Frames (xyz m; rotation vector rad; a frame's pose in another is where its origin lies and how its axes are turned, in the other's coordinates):
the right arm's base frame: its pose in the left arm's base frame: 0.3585 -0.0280 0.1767 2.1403 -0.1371 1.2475
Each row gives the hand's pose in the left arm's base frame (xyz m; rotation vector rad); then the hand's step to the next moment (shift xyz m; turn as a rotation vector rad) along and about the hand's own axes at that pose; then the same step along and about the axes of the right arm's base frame.
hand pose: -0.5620 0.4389 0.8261 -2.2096 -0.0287 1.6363
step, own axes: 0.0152 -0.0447 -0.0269 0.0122 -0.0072 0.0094
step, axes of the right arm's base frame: 0.0350 -0.0412 0.0053 -0.0081 -0.0138 -0.0058
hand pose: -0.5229 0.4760 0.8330 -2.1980 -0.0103 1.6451
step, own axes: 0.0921 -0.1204 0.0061 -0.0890 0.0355 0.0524
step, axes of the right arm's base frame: 0.0179 -0.1486 -0.0245 -0.0064 0.0909 -0.0602
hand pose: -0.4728 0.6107 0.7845 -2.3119 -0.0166 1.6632
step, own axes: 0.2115 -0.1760 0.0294 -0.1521 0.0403 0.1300
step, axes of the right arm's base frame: -0.0451 -0.2726 -0.0159 -0.0287 0.1431 -0.1427
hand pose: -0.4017 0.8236 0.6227 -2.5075 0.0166 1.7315
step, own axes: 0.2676 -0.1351 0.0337 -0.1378 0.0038 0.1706
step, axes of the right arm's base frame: -0.1317 -0.2663 0.0522 -0.0565 0.1114 -0.1803
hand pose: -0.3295 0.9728 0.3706 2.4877 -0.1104 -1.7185
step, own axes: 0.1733 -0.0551 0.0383 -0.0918 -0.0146 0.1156
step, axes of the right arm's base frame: -0.1265 -0.1211 0.0622 -0.0374 0.0603 -0.1303
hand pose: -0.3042 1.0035 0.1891 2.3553 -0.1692 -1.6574
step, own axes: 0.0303 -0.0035 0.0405 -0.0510 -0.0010 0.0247
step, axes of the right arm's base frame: -0.0507 -0.0014 -0.0011 0.0110 0.0267 -0.0488
